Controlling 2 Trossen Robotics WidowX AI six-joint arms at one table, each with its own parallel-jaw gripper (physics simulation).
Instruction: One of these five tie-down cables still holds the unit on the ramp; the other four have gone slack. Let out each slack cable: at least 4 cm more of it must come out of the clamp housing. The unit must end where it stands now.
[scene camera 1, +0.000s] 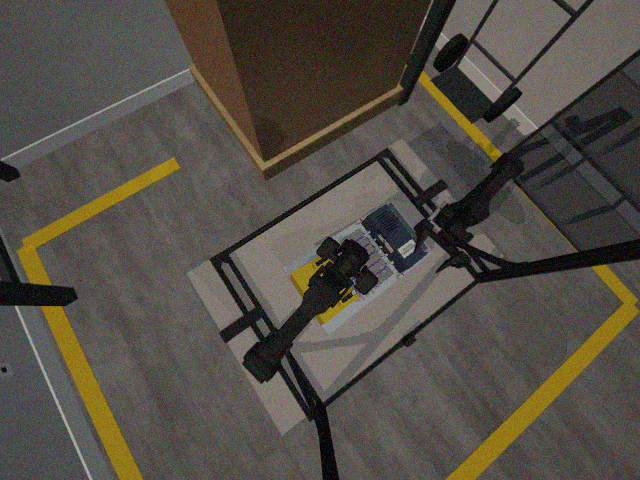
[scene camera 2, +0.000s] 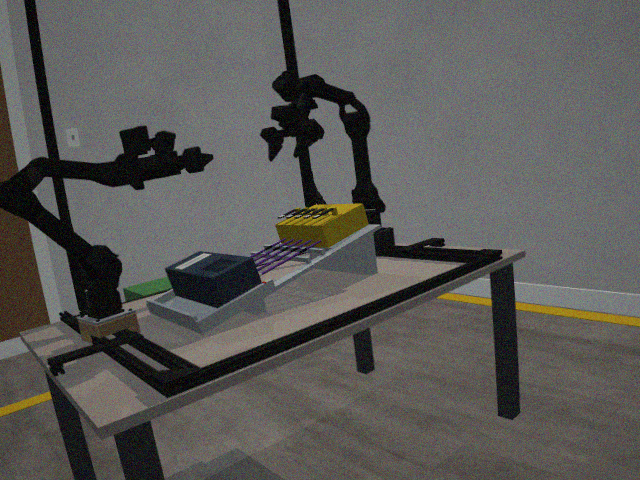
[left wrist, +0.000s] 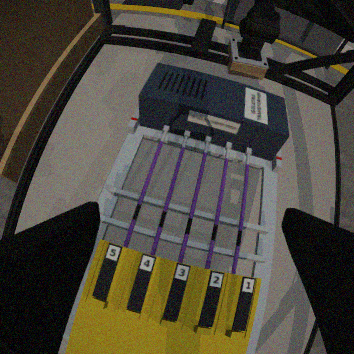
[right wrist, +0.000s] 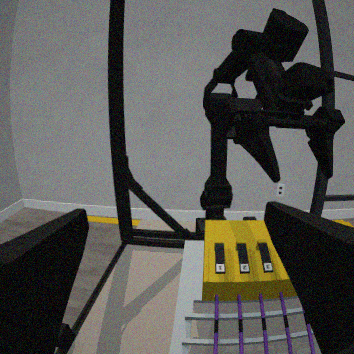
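The dark blue unit (scene camera 1: 390, 232) (scene camera 2: 206, 279) (left wrist: 210, 105) sits at the lower end of the pale grey ramp (scene camera 2: 356, 258) (left wrist: 270, 200). The yellow clamp housing (scene camera 2: 343, 227) (left wrist: 132, 337) (right wrist: 237, 229) is at the upper end, with black clamp levers numbered 1 to 5. Purple cable 5 (left wrist: 149, 180), cable 4 (left wrist: 173, 185), cable 3 (left wrist: 198, 185), cable 2 (left wrist: 222, 190) and cable 1 (left wrist: 244, 190) run from housing to unit, each with a black mark. I cannot tell which is taut. My left gripper (scene camera 2: 285, 155) (left wrist: 195, 216) is open above the housing. My right gripper (scene camera 2: 206, 158) (right wrist: 177, 216) is open, high above the unit's side.
Two pale crossbars span the ramp under the cables. A green block (scene camera 2: 146, 289) lies behind the unit in scene camera 2. A black frame surrounds the table top (scene camera 2: 413, 269), with upright posts near the arms. A large brown box (scene camera 1: 320, 77) stands beside the table.
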